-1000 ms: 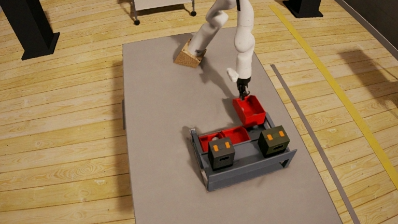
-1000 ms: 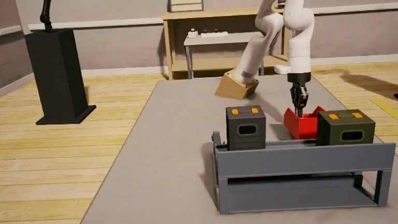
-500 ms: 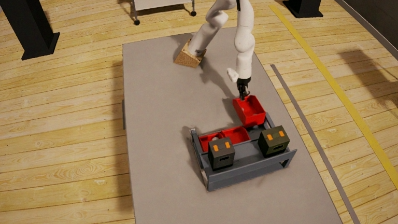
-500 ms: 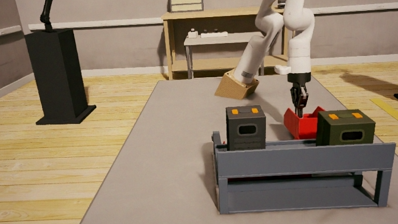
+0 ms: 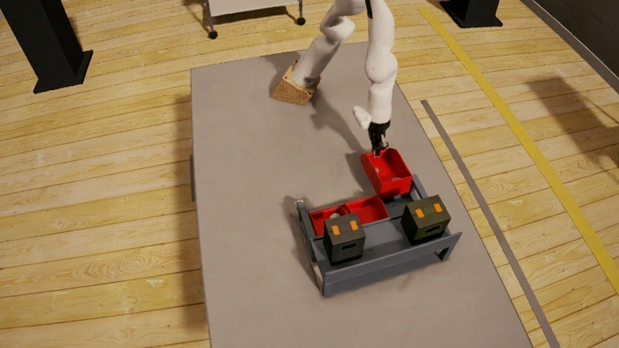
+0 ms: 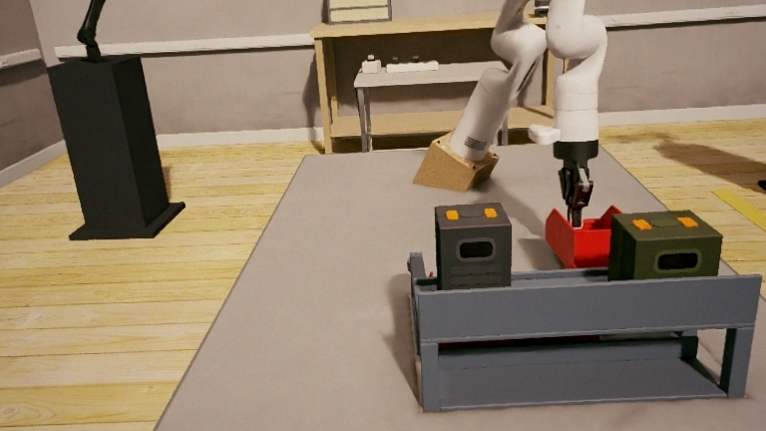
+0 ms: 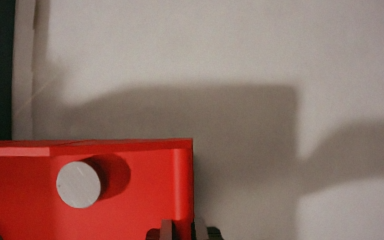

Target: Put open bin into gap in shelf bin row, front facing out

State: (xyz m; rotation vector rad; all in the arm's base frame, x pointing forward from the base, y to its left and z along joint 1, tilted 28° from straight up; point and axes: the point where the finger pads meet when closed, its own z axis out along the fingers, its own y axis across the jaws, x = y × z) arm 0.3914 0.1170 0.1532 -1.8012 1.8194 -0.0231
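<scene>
The grey round part lies 6 cm ahead of my hand, 3 cm below it and 2 cm to the right of it. From my hand the other things lie so: dark grey box: 34 cm ahead, 20 cm to the right, 9 cm above; then green box: 33 cm ahead, 8 cm above, 3 cm to the left; then grey shelf: 27 cm ahead, 9 cm to the right.
</scene>
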